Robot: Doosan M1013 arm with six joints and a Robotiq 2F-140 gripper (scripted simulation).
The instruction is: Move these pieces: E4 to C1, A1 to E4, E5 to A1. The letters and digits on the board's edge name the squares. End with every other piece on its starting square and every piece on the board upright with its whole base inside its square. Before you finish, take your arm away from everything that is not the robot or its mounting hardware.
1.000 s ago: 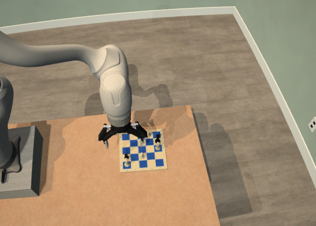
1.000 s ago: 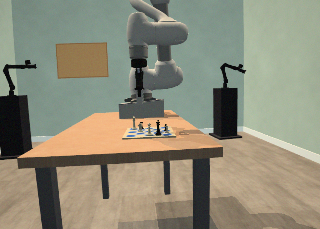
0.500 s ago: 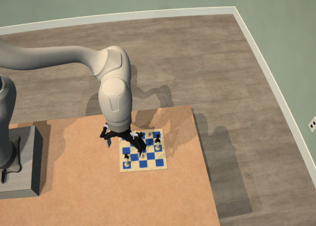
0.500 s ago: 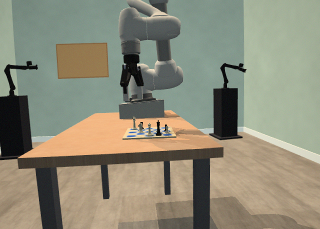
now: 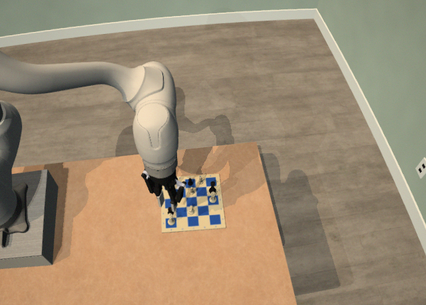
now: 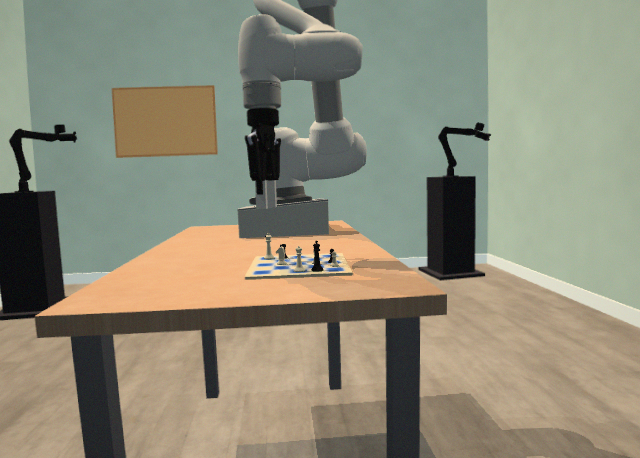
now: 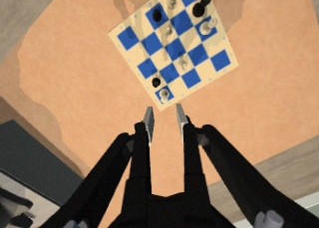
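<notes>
Right now the tall white piece is 120 mm below my hand. The rest, counted from my hand: chessboard: 90 mm ahead, 60 mm to the left, 160 mm below.
</notes>
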